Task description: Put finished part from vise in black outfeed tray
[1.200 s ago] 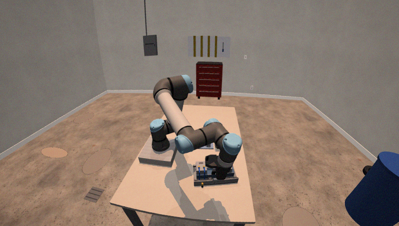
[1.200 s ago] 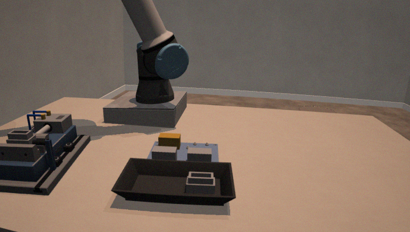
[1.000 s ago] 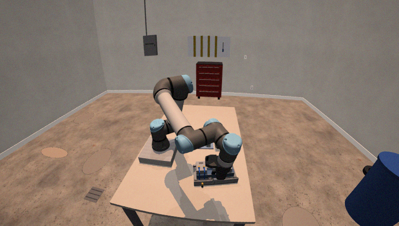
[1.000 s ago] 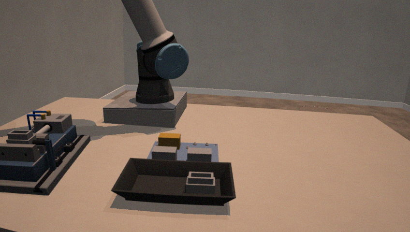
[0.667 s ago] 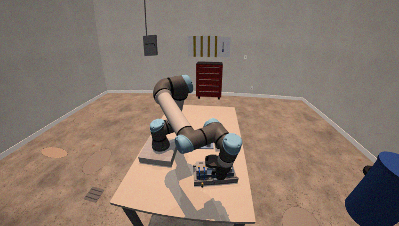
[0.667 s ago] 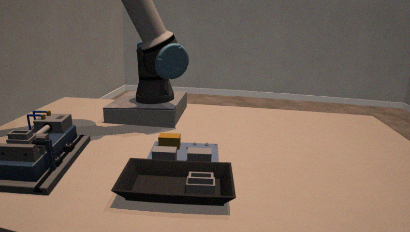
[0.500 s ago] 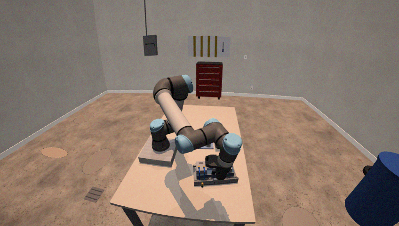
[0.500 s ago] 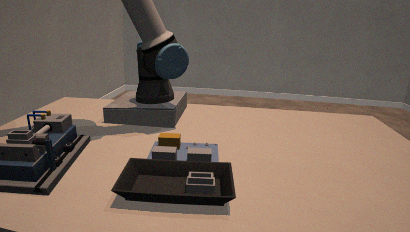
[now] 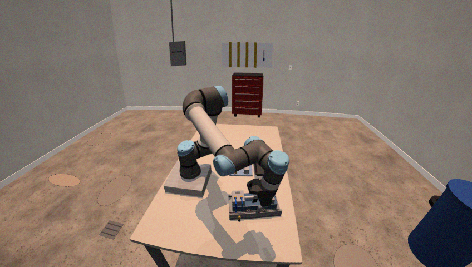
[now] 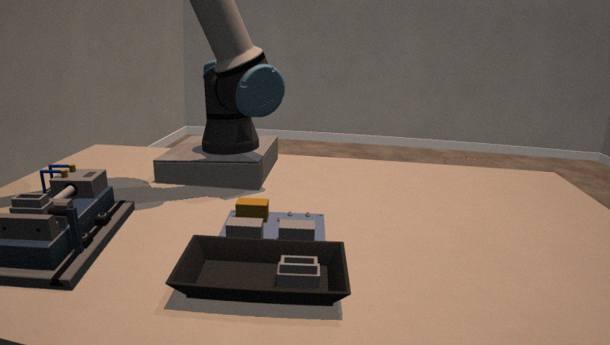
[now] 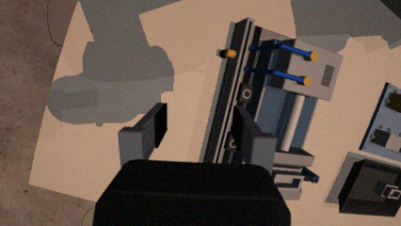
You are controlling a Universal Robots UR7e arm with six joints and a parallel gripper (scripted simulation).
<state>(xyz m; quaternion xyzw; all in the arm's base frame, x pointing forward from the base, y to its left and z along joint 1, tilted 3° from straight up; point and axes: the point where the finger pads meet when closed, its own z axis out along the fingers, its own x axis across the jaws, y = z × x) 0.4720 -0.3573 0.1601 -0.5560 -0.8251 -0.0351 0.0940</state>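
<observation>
My gripper is now 1 cm past the vise, 18 cm to the right of it and 17 cm above it. Also, from my hand: brass block 18 cm behind, 50 cm to the left, 18 cm below; blue fixture plate 13 cm behind, 55 cm to the left, 21 cm below.
</observation>
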